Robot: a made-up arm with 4 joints.
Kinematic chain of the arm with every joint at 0, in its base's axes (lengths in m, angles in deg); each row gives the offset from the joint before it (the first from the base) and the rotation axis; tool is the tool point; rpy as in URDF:
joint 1: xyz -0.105 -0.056 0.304 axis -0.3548 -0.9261 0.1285
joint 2: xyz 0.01 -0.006 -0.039 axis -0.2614 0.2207 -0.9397
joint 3: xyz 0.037 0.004 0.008 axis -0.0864 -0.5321 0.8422
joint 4: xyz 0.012 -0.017 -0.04 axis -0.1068 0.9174 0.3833
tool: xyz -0.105 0.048 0.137 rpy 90 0 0
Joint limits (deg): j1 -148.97..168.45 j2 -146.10..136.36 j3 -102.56..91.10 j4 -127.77..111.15
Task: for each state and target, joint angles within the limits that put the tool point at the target. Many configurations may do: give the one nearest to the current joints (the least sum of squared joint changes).
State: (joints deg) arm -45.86 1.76 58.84 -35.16
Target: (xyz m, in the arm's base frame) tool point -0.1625 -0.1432 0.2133
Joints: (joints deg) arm -3.87 -19.10 57.86 -34.88
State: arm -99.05 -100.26 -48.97 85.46
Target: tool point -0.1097 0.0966 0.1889
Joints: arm -117.63 -70.30 -79.13 105.26
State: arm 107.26 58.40 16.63 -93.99
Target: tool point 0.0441 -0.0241 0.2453
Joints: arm 97.12 52.49 21.24 -77.78
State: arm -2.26 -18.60 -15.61 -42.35
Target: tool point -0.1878 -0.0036 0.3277
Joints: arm 2.12 -9.78 -12.57 -28.10
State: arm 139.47 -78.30 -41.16 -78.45
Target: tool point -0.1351 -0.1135 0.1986
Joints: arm 112.16 -74.06 -51.40 -33.81
